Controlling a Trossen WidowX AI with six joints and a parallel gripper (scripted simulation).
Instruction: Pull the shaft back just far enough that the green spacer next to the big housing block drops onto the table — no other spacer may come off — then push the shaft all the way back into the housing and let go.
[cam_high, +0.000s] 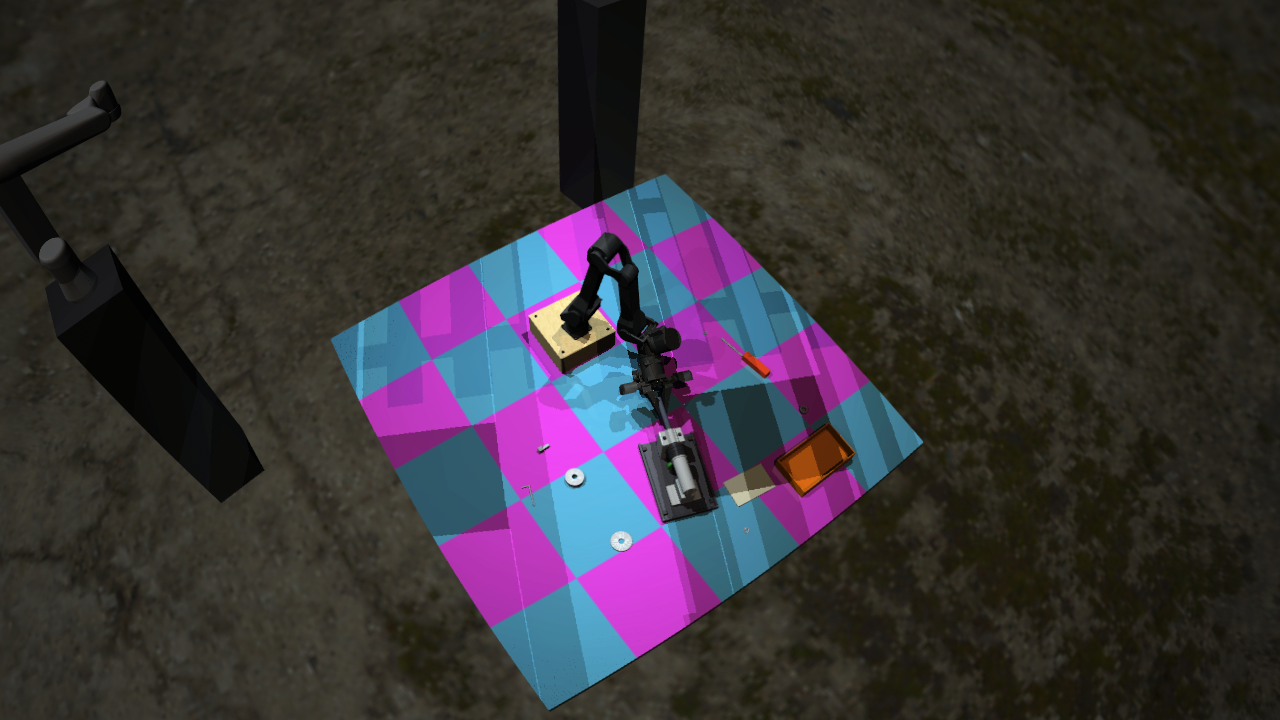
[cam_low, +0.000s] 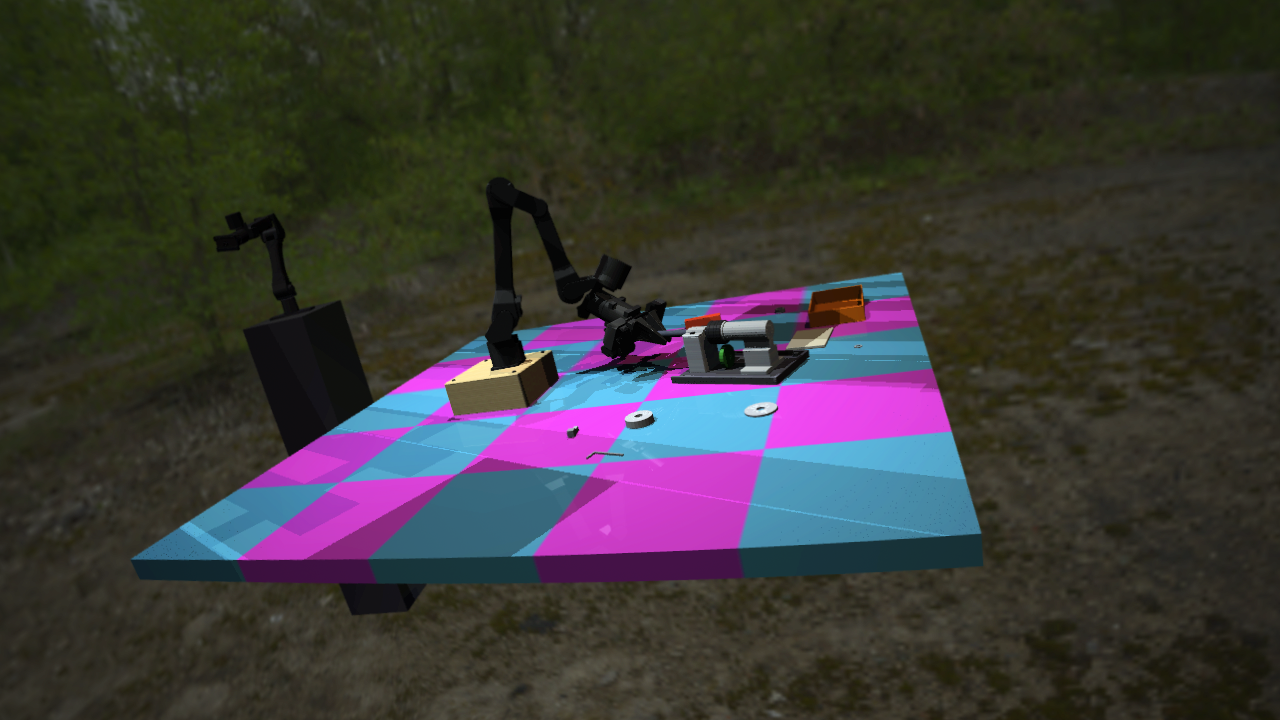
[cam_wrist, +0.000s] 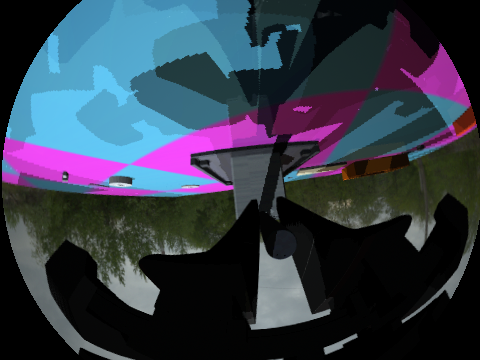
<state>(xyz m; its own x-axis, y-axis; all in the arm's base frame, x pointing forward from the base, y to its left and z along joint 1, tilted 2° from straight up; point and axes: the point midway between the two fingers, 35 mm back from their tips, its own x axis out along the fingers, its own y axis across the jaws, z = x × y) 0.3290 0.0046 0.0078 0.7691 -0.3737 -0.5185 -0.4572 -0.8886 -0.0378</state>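
Now: gripper tip 50 mm short of the thin shaft, 30 mm to the left of it and 20 mm below it. Round my gripper tip: small bolt 150 mm behind, 280 mm to the right, 60 mm below; then card 290 mm ahead, 50 mm to the left, 60 mm below; then green spacer 120 mm ahead, 60 mm to the right, 30 mm below.
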